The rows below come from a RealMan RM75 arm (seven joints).
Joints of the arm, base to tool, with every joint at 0 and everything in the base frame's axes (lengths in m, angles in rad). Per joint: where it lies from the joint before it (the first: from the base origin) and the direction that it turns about. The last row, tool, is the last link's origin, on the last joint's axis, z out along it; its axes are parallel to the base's.
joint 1: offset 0 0 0.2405 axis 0 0 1
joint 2: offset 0 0 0 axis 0 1 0
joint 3: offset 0 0 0.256 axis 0 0 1
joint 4: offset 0 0 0 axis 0 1 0
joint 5: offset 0 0 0.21 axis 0 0 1
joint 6: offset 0 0 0 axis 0 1 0
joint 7: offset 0 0 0.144 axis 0 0 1
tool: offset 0 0 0
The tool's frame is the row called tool.
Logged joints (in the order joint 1, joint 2, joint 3, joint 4, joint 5, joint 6, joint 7), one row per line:
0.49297 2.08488 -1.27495 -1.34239 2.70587 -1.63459 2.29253
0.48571 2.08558 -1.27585 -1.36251 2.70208 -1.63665 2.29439
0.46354 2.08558 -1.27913 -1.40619 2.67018 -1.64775 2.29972
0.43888 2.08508 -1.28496 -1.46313 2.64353 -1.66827 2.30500
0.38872 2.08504 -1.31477 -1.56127 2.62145 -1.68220 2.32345
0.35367 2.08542 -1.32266 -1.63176 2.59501 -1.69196 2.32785
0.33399 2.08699 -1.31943 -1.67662 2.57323 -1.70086 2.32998
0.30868 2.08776 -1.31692 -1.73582 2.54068 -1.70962 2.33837
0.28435 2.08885 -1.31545 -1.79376 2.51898 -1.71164 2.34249
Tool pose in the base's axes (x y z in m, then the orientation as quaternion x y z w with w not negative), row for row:
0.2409 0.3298 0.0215 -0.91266 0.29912 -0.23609 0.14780
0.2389 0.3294 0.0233 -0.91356 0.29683 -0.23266 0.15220
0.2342 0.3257 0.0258 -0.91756 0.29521 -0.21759 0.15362
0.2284 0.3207 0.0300 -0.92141 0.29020 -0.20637 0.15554
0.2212 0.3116 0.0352 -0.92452 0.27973 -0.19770 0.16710
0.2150 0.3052 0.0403 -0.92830 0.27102 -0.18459 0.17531
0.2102 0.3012 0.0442 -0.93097 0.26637 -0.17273 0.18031
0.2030 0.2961 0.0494 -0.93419 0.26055 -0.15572 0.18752
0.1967 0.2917 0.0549 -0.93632 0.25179 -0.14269 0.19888
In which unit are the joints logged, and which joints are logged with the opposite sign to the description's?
The joints are logged in radians. Opposite sign: joint 5.
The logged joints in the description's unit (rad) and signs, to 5 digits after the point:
0.49297 2.08488 -1.27495 -1.34239 -2.70587 -1.63459 2.29253
0.48571 2.08558 -1.27585 -1.36251 -2.70208 -1.63665 2.29439
0.46354 2.08558 -1.27913 -1.40619 -2.67018 -1.64775 2.29972
0.43888 2.08508 -1.28496 -1.46313 -2.64353 -1.66827 2.30500
0.38872 2.08504 -1.31477 -1.56127 -2.62145 -1.68220 2.32345
0.35367 2.08542 -1.32266 -1.63176 -2.59501 -1.69196 2.32785
0.33399 2.08699 -1.31943 -1.67662 -2.57323 -1.70086 2.32998
0.30868 2.08776 -1.31692 -1.73582 -2.54068 -1.70962 2.33837
0.28435 2.08885 -1.31545 -1.79376 -2.51898 -1.71164 2.34249

